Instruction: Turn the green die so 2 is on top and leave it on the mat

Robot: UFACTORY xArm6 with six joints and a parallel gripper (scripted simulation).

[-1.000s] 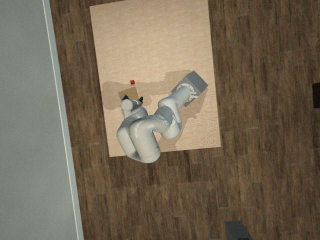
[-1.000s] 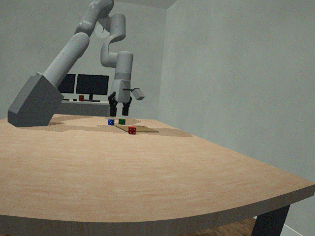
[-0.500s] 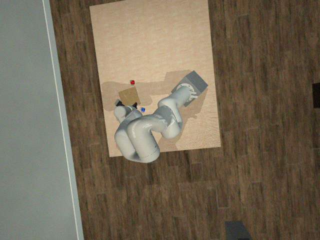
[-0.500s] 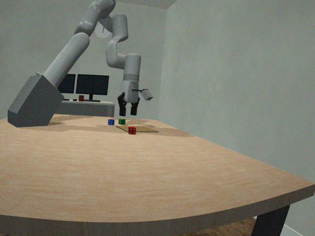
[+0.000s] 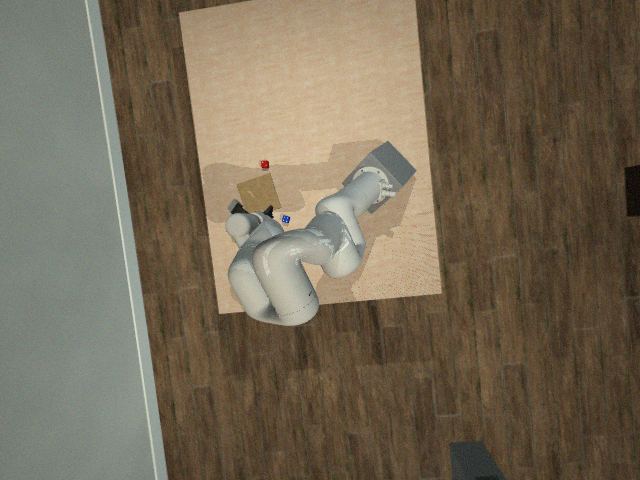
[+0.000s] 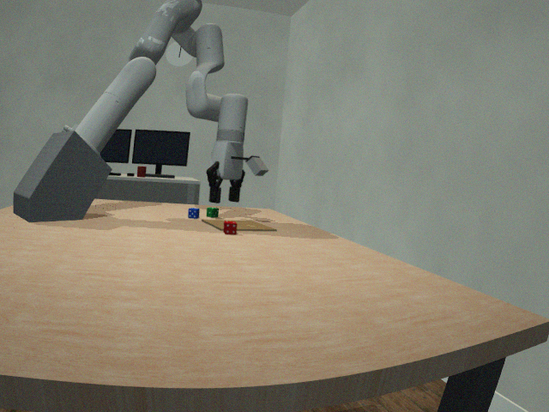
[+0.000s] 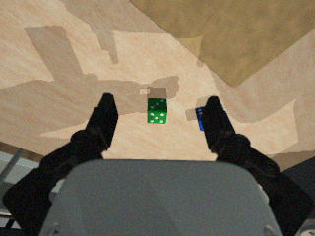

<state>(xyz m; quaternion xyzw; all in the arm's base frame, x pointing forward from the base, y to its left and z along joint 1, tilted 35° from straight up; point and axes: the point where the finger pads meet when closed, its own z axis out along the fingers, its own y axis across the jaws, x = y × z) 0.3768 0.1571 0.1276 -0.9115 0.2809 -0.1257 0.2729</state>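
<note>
My hand is 30 mm past the green die, 20 mm to the right of it and 40 mm above it. Also, from my hand: tan mat: 50 mm ahead, 110 mm to the right, 50 mm below; blue die: 80 mm behind, 40 mm to the right, 40 mm below; red die: 40 mm ahead, 230 mm to the right, 40 mm below.
</note>
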